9 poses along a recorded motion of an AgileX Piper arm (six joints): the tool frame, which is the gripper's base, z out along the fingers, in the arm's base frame.
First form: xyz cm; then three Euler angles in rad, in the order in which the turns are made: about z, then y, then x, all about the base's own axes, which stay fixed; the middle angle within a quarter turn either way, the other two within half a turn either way.
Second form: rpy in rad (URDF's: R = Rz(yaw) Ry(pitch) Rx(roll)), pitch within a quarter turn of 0, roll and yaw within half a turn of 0; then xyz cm. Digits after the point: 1 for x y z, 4 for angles.
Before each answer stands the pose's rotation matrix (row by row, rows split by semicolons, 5 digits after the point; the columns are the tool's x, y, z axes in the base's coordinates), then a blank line. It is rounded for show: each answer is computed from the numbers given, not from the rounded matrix.
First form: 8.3, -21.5, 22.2, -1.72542, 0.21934, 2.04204
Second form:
-0.15032 0.96440 0.21759; 0.41872 0.26148 -0.86966; -0.89559 -0.03962 -0.44312

-3.0524, 1.1098, 1.9155, 8.3, -21.5, 22.2
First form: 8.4, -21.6, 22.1, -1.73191, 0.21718, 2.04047
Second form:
-0.15665 0.96386 0.21548; 0.41591 0.26226 -0.87077; -0.89581 -0.04679 -0.44196

-3.0361, 1.1103, 1.9310, 8.4, -21.6, 22.1
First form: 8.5, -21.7, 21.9, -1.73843, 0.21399, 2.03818
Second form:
-0.16304 0.96349 0.21236; 0.41260 0.26210 -0.87239; -0.89620 -0.05462 -0.44028

-3.0182, 1.1111, 1.9471, 8.5, -21.7, 21.9
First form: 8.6, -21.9, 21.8, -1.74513, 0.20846, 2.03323
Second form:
-0.16970 0.96352 0.20695; 0.40724 0.25979 -0.87559; -0.89742 -0.06431 -0.43647

-2.9953, 1.1139, 1.9656, 8.6, -21.9, 21.8
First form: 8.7, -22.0, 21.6, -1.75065, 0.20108, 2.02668
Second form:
-0.17528 0.96405 0.19973; 0.40107 0.25519 -0.87978; -0.89912 -0.07410 -0.43139

-2.9715, 1.1178, 1.9828, 8.7, -22.0, 21.6
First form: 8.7, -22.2, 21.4, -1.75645, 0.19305, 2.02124
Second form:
-0.18116 0.96456 0.19185; 0.39600 0.25011 -0.88353; -0.90020 -0.08409 -0.42728

-2.9473, 1.1202, 1.9998, 8.7, -22.2, 21.4
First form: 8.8, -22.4, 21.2, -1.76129, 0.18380, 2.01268
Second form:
-0.18615 0.96537 0.18277; 0.38863 0.24319 -0.88872; -0.90240 -0.09441 -0.42044

-2.9207, 1.1253, 2.0175, 8.8, -22.4, 21.2
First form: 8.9, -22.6, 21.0, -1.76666, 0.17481, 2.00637
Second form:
-0.19165 0.96593 0.17392; 0.38318 0.23678 -0.89281; -0.90357 -0.10446 -0.41550

-2.8953, 1.1280, 2.0346, 8.9, -22.6, 21.0
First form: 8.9, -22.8, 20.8, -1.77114, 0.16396, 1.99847
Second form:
-0.19634 0.96686 0.16323; 0.37690 0.22809 -0.89773; -0.90521 -0.11474 -0.40919

-2.8682, 1.1319, 2.0510, 8.9, -22.8, 20.8
